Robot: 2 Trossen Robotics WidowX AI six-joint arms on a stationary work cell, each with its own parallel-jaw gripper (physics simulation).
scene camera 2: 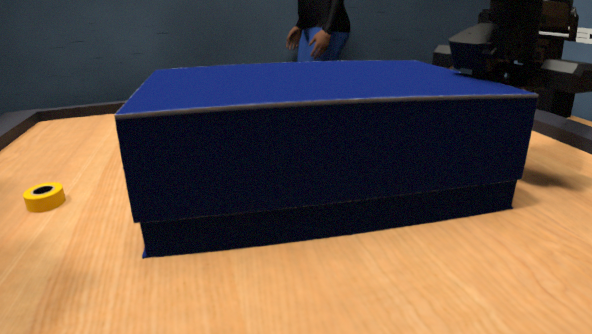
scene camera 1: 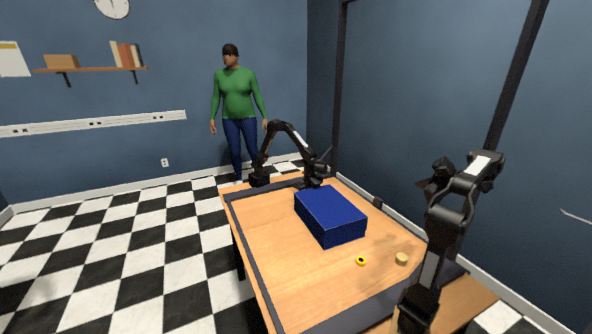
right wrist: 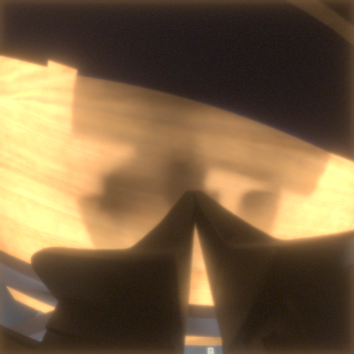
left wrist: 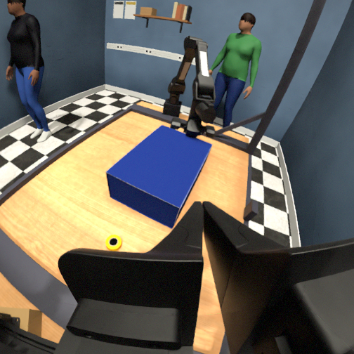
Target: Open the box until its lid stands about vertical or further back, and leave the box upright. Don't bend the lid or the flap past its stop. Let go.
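The blue box stands upright on the table with its lid lying flat and closed. Its front flap overlaps the wall in scene camera 2, above a strip of lower wall. My right gripper is shut and empty, low beside the box's far end in scene camera 1; in the right wrist view the box's dark side is close ahead of it. Contact cannot be told. My left gripper is shut and empty, raised well away from the box.
A yellow ring and a tan cylinder are on the table near the left arm. A dark raised border edges the table. A person in green stands behind the right arm.
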